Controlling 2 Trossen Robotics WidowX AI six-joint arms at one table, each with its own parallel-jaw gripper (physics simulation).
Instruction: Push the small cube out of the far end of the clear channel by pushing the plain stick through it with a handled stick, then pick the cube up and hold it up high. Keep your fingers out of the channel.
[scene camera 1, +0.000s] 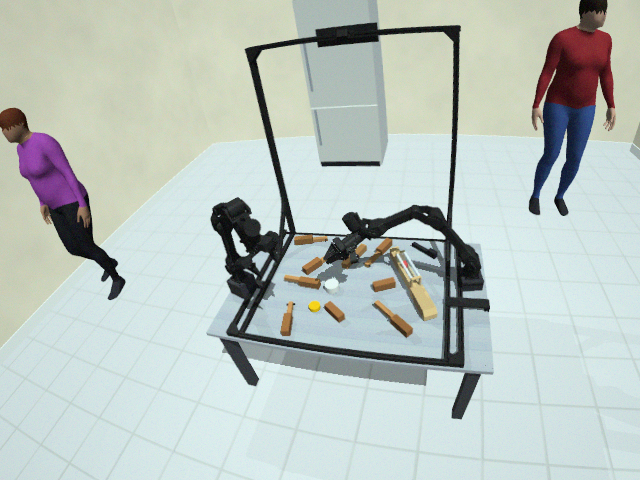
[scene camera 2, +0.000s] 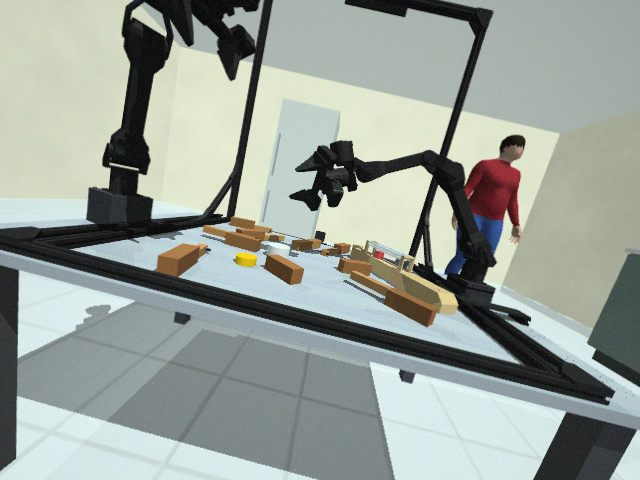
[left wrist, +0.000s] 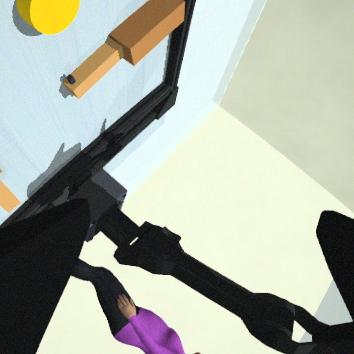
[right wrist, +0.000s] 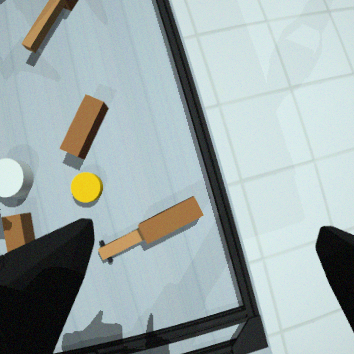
Observation:
My left gripper (scene camera 2: 292, 184) is open and holds nothing. Also in view: a yellow disc (right wrist: 85, 186). My right gripper (scene camera 2: 213, 64) is open, with nothing in its grasp. Further things: a tan wooden base (scene camera 2: 445, 301).
My left gripper is seen too in scene camera 1 (scene camera 1: 325, 261) and in the left wrist view (left wrist: 205, 216). My right gripper also shows in scene camera 1 (scene camera 1: 269, 269) and in the right wrist view (right wrist: 207, 234). The tan wooden base shows as well in scene camera 1 (scene camera 1: 427, 309).

